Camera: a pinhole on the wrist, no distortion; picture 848 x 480 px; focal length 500.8 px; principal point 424.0 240.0 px. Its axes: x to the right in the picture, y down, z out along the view. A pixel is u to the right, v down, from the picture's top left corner.
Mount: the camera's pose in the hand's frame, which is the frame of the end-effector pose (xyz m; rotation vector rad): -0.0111 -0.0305 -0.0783 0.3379 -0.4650 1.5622
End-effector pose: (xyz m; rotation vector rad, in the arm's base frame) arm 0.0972 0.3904 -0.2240 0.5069 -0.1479 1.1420
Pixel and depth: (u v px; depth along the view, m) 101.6 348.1 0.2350
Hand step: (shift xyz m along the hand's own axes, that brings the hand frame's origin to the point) -0.0707 -0.2778 0.0482
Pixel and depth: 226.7 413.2 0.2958
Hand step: -0.1280 -0.2776 0.1136
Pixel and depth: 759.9 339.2 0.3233
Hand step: -0.1080 0.0001 0.3029
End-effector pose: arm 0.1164 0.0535 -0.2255 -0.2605 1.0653 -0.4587
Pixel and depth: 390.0 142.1 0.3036
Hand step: 0.0279 -0.1964 0.1807
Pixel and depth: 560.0 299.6 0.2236
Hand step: -0.0562 -0.0871 0.1434
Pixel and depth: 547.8 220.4 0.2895
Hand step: -0.0235 -0.1095 0.2092
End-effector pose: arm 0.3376 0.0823 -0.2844 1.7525 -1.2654 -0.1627
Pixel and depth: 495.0 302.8 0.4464
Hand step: -0.1011 -0.1940 0.3359
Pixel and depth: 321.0 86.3 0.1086
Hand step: 0.0156 -0.1028 0.0081
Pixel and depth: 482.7 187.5 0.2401
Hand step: -0.0041 -0.1231 0.1463
